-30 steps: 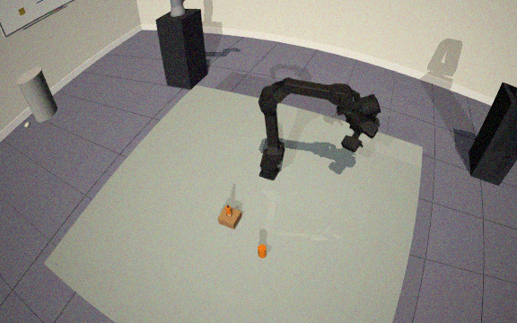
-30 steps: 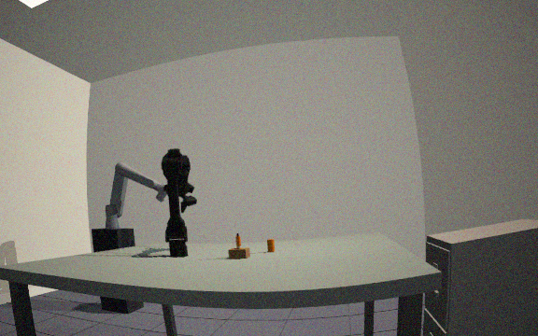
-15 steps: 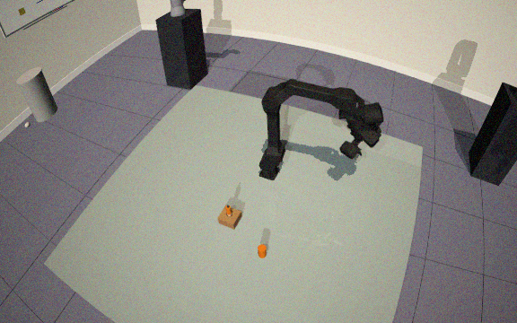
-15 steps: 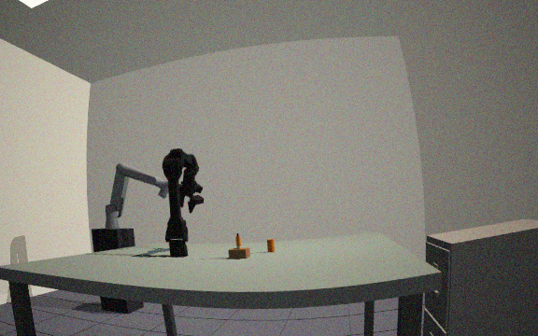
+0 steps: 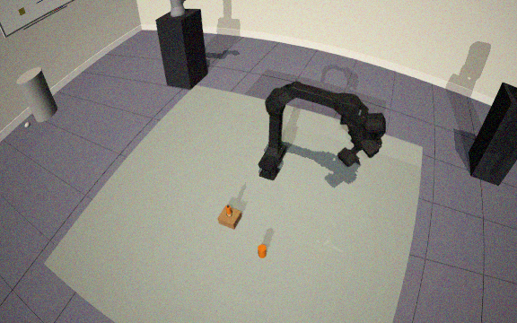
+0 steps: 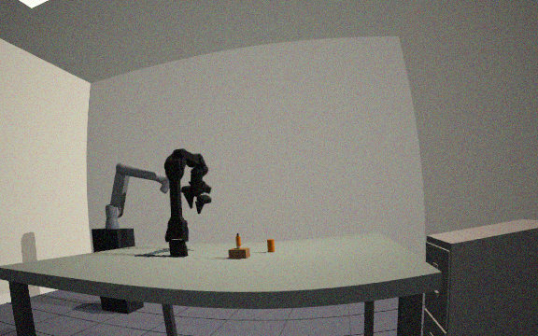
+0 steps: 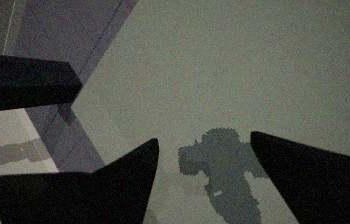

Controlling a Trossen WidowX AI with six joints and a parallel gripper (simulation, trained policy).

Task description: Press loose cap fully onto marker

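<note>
My gripper tip is now 400 mm short of the orange cap, 230 mm to the left of it and 160 mm above it. From my gripper tip the other things lie so: wooden holder block: 400 mm to the right, 310 mm ahead, 170 mm below.
</note>
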